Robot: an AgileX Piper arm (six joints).
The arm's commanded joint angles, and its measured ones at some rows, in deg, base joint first. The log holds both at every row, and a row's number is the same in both.
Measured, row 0: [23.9, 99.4, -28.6, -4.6, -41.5, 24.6]
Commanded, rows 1 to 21: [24.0, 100.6, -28.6, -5.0, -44.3, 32.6]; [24.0, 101.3, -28.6, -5.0, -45.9, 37.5]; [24.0, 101.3, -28.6, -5.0, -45.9, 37.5]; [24.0, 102.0, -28.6, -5.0, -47.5, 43.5]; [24.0, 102.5, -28.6, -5.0, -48.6, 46.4]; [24.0, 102.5, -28.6, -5.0, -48.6, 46.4]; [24.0, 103.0, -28.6, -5.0, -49.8, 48.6]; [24.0, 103.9, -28.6, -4.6, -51.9, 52.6]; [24.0, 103.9, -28.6, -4.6, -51.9, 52.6]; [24.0, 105.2, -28.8, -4.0, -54.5, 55.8]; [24.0, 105.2, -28.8, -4.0, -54.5, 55.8]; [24.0, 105.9, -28.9, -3.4, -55.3, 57.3]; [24.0, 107.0, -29.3, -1.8, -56.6, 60.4]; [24.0, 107.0, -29.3, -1.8, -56.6, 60.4]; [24.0, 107.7, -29.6, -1.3, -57.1, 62.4]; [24.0, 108.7, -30.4, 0.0, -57.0, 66.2]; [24.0, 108.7, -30.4, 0.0, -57.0, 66.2]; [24.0, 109.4, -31.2, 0.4, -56.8, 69.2]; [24.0, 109.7, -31.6, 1.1, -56.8, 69.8]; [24.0, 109.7, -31.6, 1.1, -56.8, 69.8]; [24.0, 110.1, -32.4, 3.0, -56.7, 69.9]
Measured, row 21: [23.9, 109.8, -31.0, 1.0, -55.9, 68.3]
